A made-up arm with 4 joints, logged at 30 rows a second.
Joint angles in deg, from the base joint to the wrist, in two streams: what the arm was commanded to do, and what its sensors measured. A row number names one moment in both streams.
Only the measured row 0 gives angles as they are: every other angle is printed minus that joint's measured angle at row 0.
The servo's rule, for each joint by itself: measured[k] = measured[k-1] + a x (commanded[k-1-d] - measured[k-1]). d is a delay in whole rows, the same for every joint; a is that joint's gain. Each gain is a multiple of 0.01, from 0.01 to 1. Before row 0 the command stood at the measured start. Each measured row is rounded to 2 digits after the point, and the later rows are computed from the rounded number. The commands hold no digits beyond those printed.
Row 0, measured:
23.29 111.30 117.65 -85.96
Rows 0 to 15, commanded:
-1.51 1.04 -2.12 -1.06
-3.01 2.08 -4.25 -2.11
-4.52 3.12 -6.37 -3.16
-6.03 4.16 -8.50 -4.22
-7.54 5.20 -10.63 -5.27
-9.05 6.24 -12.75 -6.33
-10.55 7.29 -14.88 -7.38
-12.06 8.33 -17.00 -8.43
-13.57 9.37 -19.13 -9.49
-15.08 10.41 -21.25 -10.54
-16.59 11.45 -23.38 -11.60
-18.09 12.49 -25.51 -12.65
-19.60 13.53 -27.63 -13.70
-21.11 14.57 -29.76 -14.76
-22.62 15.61 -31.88 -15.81
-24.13 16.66 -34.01 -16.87
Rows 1 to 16, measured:
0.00 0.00 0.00 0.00
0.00 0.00 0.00 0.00
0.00 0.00 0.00 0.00
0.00 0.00 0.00 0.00
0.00 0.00 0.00 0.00
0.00 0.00 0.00 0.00
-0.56 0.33 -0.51 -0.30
-1.47 0.89 -1.41 -0.81
-2.60 1.60 -2.60 -1.47
-3.87 2.42 -4.02 -2.24
-5.23 3.31 -5.61 -3.09
-6.64 4.25 -7.32 -4.00
-8.09 5.22 -9.13 -4.95
-9.56 6.22 -11.02 -5.92
-11.04 7.23 -12.97 -6.92
-12.53 8.25 -14.96 -7.93
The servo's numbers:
d 6
a 0.37 0.32 0.24 0.28

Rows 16 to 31, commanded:
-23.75 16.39 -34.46 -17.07
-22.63 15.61 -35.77 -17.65
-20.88 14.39 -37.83 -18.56
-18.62 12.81 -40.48 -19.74
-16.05 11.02 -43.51 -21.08
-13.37 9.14 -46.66 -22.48
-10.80 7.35 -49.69 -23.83
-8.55 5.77 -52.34 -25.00
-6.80 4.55 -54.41 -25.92
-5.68 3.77 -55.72 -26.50
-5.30 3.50 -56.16 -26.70
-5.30 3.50 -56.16 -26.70
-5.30 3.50 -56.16 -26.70
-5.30 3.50 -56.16 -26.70
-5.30 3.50 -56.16 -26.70
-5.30 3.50 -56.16 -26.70
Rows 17 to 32, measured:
-14.03 9.27 -16.98 -8.96
-15.53 10.30 -19.03 -9.99
-17.04 11.33 -21.09 -11.03
-18.55 12.37 -23.17 -12.07
-20.06 13.41 -25.26 -13.12
-21.57 14.45 -27.36 -14.17
-22.38 15.07 -29.06 -14.98
-22.47 15.24 -30.67 -15.73
-21.88 14.97 -32.39 -16.52
-20.67 14.28 -34.33 -17.42
-18.96 13.24 -36.53 -18.44
-16.89 11.93 -38.96 -19.57
-14.64 10.46 -41.54 -20.76
-12.39 8.96 -44.13 -21.95
-10.32 7.55 -46.60 -23.06
-8.60 6.34 -48.79 -24.02

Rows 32 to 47, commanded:
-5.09 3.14 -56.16 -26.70
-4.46 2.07 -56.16 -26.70
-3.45 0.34 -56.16 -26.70
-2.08 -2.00 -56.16 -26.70
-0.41 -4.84 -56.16 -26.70
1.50 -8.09 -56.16 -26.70
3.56 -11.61 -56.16 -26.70
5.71 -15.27 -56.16 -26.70
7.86 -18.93 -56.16 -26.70
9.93 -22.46 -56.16 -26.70
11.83 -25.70 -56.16 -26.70
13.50 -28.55 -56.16 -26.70
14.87 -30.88 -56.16 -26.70
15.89 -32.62 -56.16 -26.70
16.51 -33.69 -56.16 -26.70
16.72 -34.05 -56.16 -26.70
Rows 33 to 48, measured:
-7.38 5.43 -50.56 -24.77
-6.61 4.81 -51.90 -25.31
-6.13 4.39 -52.92 -25.70
-5.82 4.11 -53.70 -25.98
-5.63 3.91 -54.29 -26.18
-5.51 3.78 -54.74 -26.33
-5.35 3.58 -55.08 -26.43
-5.02 3.10 -55.34 -26.51
-4.44 2.22 -55.54 -26.56
-3.57 0.87 -55.69 -26.60
-2.40 -0.96 -55.80 -26.63
-0.96 -3.24 -55.89 -26.65
0.71 -5.92 -55.95 -26.66
2.56 -8.91 -56.00 -26.67
4.52 -12.12 -56.04 -26.68
6.52 -15.43 -56.07 -26.69

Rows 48 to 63, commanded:
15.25 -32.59 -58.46 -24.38
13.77 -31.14 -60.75 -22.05
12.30 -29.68 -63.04 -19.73
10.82 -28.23 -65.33 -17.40
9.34 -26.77 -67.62 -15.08
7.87 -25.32 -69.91 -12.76
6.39 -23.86 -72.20 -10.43
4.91 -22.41 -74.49 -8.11
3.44 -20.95 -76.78 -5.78
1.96 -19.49 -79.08 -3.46
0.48 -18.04 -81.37 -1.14
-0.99 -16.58 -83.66 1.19
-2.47 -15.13 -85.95 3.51
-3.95 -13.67 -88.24 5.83
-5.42 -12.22 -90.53 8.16
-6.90 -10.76 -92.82 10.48
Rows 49 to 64, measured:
8.48 -18.72 -56.09 -26.69
10.34 -21.87 -56.11 -26.69
12.02 -24.75 -56.12 -26.69
13.45 -27.27 -56.13 -26.69
14.58 -29.32 -56.14 -26.69
15.37 -30.83 -56.14 -26.69
15.33 -31.39 -56.70 -26.04
14.75 -31.31 -57.67 -24.92
13.84 -30.79 -58.96 -23.47
12.72 -29.97 -60.49 -21.77
11.47 -28.95 -62.20 -19.90
10.14 -27.79 -64.05 -17.90
8.75 -26.53 -66.01 -15.81
7.33 -25.21 -68.05 -13.65
5.89 -23.85 -70.15 -11.45
4.44 -22.45 -72.29 -9.21

